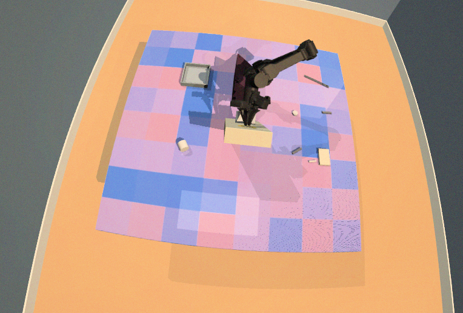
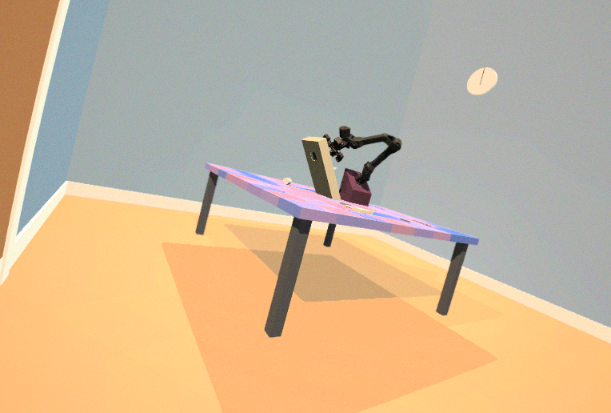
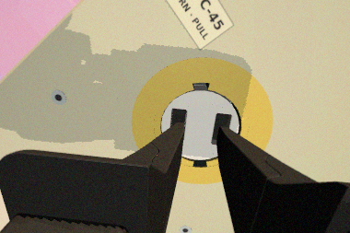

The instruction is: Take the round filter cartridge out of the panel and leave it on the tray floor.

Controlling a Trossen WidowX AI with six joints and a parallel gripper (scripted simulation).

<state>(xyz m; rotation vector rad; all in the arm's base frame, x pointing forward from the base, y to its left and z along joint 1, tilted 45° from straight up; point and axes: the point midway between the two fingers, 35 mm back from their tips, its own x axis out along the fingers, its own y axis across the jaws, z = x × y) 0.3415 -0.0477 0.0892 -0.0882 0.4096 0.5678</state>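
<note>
My gripper tip is 2 cm short of the round filter cartridge and 1 cm above it. The rest, counted from my gripper tip: grey tray (40 cm behind, 32 cm to the right, 25 cm below); cream service panel (3 cm behind, 9 cm below); cream block (4 cm behind, 45 cm to the left, 25 cm below).
</note>
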